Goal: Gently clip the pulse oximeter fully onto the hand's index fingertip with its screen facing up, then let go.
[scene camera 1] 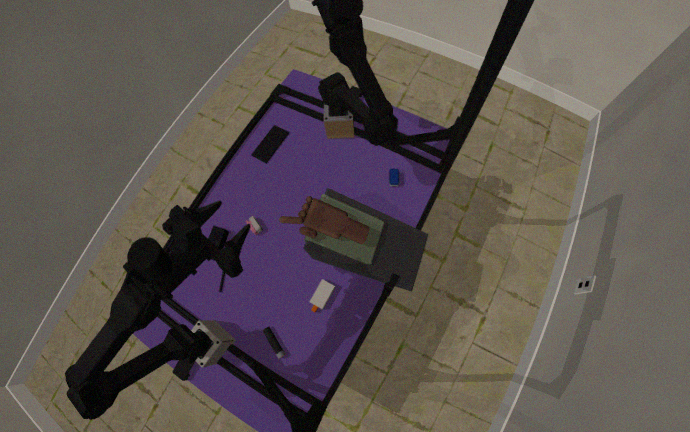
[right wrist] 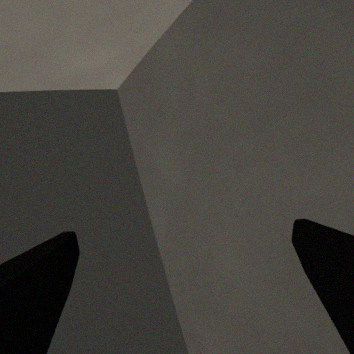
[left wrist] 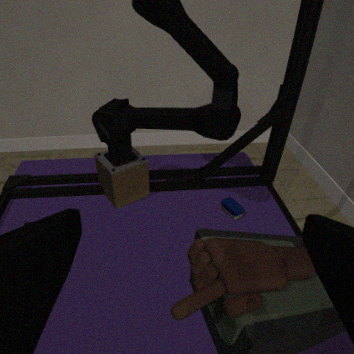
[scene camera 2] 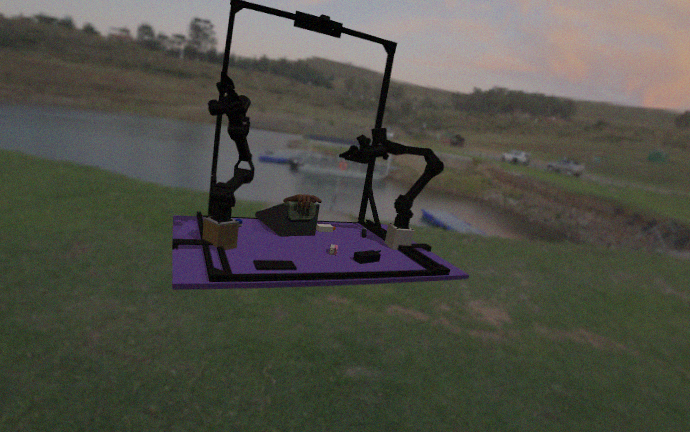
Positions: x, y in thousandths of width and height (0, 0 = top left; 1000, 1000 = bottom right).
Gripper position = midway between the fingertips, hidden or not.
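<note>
Scene camera 1 shows me my left gripper (scene camera 1: 341, 494), which is open and holds nothing. In scene camera 2 I find my right gripper (scene camera 2: 327, 179), open as well and holding nothing. The left wrist view has an index finger (left wrist: 572, 838) in it, and my left gripper appears there too (left wrist: 549, 631). In the right wrist view I see my right gripper again (right wrist: 527, 668).
</note>
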